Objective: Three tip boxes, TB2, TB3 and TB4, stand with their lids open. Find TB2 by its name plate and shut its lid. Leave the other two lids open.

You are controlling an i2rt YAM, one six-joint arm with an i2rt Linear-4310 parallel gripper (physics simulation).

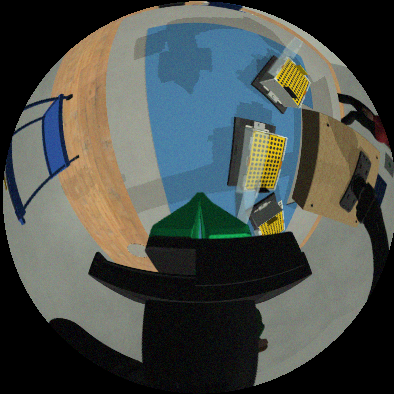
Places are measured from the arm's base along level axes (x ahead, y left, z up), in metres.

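Where they show: gripper, fingertip midpoint: (199, 197); arm's base, link origin: (356, 182).
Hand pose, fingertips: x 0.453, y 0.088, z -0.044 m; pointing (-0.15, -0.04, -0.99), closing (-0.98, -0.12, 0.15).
Each offset is from my fingertips to the top centre of the thing. "spot": to the spot under its first point. Level surfaces: height alone.
Three tip boxes with yellow racks stand on the right part of the blue mat @[dz -0.148 m] (185, 125). The far box @[dz -0.074, dx -0.185, dy -0.236 m] (298, 81) is turned at an angle, with its clear lid (292, 48) raised. The middle box @[dz -0.074, dx -0.139, dy -0.021 m] (270, 162) has a clear lid @[spot: dz -0.006, dx -0.058, dy +0.010 m] (245, 202) that looks tilted, seen steeply along its left side and overlapping part of the rack. The near box @[dz -0.074, dx -0.260, dy +0.169 m] (273, 226) is partly hidden by my gripper; its lid cannot be made out. The name plates are too small to read, so I cannot tell which is TB2. My gripper (199, 197) is shut and empty, left of the near box.
A tan wooden block (327, 170) with a black plate (356, 181) stands right of the boxes, with a black arm-like shape beside it. A wooden strip (85, 125) runs along the left. A blue frame (56, 135) is beyond it.
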